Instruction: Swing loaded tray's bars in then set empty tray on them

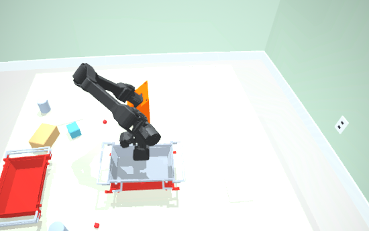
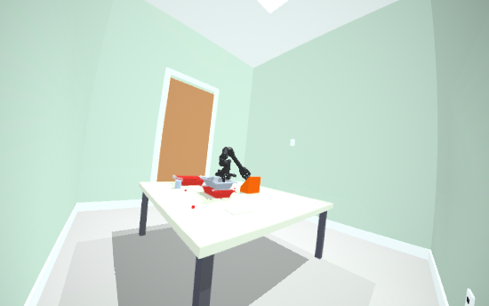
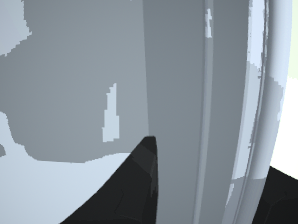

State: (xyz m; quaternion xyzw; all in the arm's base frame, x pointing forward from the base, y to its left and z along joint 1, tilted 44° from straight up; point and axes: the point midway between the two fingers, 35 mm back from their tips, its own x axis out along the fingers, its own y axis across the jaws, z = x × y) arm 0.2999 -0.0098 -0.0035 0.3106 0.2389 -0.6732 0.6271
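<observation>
My gripper tip is 70 mm short of the grey tray, 10 mm to the left of it and 30 mm below it. From my gripper tip the other things lie so: tan block (200 mm behind, 460 mm to the right, 50 mm below); then cyan cube (230 mm behind, 330 mm to the right, 60 mm below).
</observation>
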